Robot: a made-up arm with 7 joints. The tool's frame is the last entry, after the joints.
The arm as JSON. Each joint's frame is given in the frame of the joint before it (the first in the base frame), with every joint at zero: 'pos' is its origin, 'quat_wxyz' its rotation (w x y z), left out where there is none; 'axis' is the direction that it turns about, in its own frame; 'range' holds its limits. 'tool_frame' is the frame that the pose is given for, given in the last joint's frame.
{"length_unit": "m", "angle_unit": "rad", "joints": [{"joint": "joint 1", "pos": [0.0, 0.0, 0.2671], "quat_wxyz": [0.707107, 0.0, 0.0, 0.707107], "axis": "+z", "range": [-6.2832, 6.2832]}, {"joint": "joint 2", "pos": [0.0, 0.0, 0.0], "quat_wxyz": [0.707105, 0.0, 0.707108, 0.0], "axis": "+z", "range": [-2.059, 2.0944]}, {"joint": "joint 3", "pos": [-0.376, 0.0, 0.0], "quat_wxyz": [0.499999, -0.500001, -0.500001, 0.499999], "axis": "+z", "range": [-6.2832, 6.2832]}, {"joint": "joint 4", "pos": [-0.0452, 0.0, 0.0], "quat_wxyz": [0.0, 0.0, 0.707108, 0.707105], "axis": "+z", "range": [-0.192, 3.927]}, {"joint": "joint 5", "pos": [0.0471, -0.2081, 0.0], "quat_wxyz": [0.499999, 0.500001, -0.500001, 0.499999], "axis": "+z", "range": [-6.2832, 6.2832]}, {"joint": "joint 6", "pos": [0.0, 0.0, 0.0], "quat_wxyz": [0.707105, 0.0, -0.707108, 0.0], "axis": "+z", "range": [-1.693, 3.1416]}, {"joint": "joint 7", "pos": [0.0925, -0.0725, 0.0], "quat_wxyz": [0.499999, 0.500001, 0.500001, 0.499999], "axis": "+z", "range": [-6.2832, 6.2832]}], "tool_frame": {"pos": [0.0, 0.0, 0.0], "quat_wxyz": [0.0, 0.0, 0.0, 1.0]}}
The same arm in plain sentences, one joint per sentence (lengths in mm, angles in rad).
The arm has seven revolute joints in a row. What follows holds with every joint at zero, and every direction is one of the base frame's.
Joint 1 lies 267.1 mm along +z from the base frame's origin and rotates about +z, from -6.2832 to 6.2832 rad.
Joint 2 lies at the same point as joint 1 and rotates about +y, from -2.059 to 2.0944 rad.
Joint 3 lies 376 mm along +z from joint 2 and rotates about +z, from -6.2832 to 6.2832 rad.
Joint 4 lies 45.2 mm along +x from joint 3 and rotates about -y, from -0.192 to 3.927 rad.
Joint 5 lies 47.1 mm along +x and 208.1 mm along -z from joint 4 and rotates about -z, from -6.2832 to 6.2832 rad.
Joint 6 lies at the same point as joint 5 and rotates about +y, from -1.693 to 3.1416 rad.
Joint 7 lies 72.5 mm along +x and 92.5 mm along -z from joint 6 and rotates about -z, from -6.2832 to 6.2832 rad.
The tool frame, which is the frame that the pose is given for, lies at the same point as joint 7; its axes are the base frame's turned by roll -3.1416, pitch 0 and yaw 0 rad (as in URDF: about the fixed x, then y, then z).

